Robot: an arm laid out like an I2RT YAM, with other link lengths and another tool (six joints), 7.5 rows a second.
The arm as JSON. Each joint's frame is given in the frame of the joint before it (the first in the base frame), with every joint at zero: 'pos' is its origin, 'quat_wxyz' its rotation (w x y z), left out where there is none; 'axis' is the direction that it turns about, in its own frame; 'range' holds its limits. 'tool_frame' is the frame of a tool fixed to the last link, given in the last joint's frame.
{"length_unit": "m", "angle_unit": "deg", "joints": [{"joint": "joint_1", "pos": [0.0, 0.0, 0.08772], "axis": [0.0, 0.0, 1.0], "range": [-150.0, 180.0]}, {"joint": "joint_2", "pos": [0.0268, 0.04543, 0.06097], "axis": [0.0, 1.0, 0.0], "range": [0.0, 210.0]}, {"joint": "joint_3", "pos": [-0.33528, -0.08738, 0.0], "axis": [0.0, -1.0, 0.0], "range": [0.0, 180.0]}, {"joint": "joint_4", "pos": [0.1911, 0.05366, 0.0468], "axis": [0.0, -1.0, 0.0], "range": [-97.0, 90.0]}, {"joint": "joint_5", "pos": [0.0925, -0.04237, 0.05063], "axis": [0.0, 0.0, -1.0], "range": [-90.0, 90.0]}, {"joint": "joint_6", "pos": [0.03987, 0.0, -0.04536], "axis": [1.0, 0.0, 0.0], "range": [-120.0, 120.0]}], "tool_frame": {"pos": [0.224, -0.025, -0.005], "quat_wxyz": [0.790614, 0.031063, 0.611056, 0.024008]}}
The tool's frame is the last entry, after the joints.
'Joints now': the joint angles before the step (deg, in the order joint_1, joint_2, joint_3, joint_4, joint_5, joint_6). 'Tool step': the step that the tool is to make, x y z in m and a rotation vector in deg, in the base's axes. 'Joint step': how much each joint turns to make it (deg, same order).
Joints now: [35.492, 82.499, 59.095, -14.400, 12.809, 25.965]
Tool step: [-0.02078, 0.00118, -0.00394, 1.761, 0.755, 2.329]
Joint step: [-0.067, -3.576, -3.614, 0.440, -3.041, 0.022]
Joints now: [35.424, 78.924, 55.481, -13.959, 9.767, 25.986]
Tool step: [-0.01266, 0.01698, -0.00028, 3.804, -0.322, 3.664]
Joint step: [-0.004, -2.080, -4.124, 4.488, -4.680, 0.188]
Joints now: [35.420, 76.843, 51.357, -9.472, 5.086, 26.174]
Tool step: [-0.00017, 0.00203, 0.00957, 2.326, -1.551, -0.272]
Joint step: [-0.001, -1.384, -1.617, 2.760, -0.327, 0.983]
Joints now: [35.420, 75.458, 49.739, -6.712, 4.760, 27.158]
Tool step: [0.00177, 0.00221, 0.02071, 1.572, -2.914, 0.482]
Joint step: [0.000, -1.721, 0.027, 1.586, -0.205, -0.599]
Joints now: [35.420, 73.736, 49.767, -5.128, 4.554, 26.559]
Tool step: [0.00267, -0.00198, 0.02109, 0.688, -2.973, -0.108]
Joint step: [-0.001, -1.552, 0.680, 0.672, 0.634, -0.983]
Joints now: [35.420, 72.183, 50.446, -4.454, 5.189, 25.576]
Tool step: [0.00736, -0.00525, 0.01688, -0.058, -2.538, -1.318]
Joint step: [0.005, -0.406, 1.065, 0.651, 1.842, -0.817]
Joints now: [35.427, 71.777, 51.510, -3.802, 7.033, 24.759]
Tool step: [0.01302, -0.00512, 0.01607, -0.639, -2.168, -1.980]
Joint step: [-0.038, 0.997, 2.324, 0.196, 2.487, -0.873]
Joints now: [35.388, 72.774, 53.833, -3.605, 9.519, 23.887]
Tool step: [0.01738, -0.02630, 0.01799, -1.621, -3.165, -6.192]
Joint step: [-0.233, 0.611, 1.551, 0.877, 6.701, -0.750]
